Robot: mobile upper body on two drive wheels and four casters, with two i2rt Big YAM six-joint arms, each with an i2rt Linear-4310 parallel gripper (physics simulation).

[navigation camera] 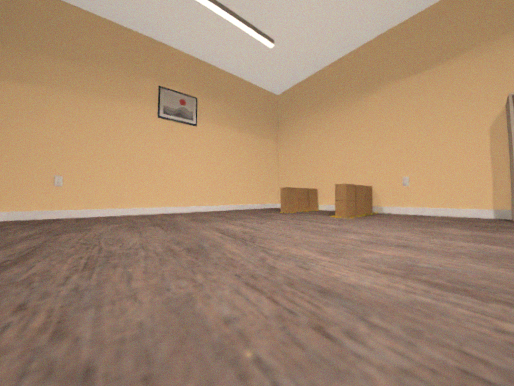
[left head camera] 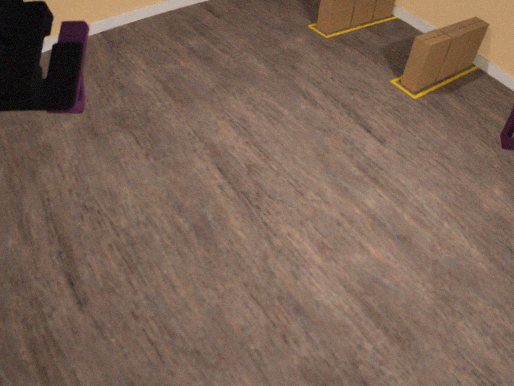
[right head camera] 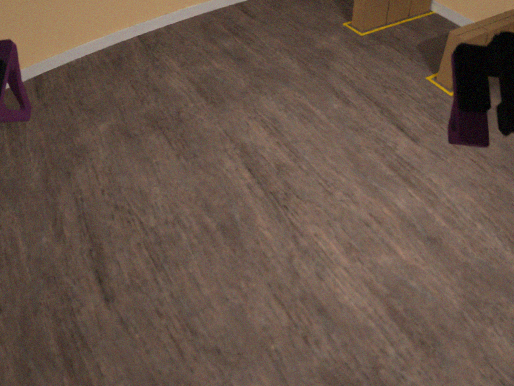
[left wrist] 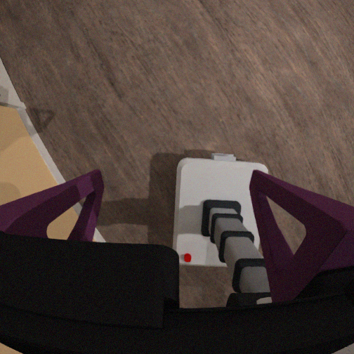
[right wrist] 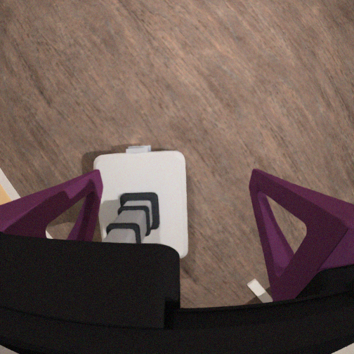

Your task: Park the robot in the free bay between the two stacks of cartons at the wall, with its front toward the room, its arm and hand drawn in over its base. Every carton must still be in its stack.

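Observation:
Two brown carton stacks stand upright by the wall at the upper right of the left head camera view: a farther stack and a nearer stack. Between them lies the bay, in shadow. The robot is out on the floor, well away from both stacks, and its navigation camera faces a room corner. My left gripper and my right gripper are open and empty, high above the floor. Each wrist view shows the white base below.
Yellow floor lines edge the stacks. A wall with a white baseboard runs along the left. A tall grey object stands at the right edge of the navigation view.

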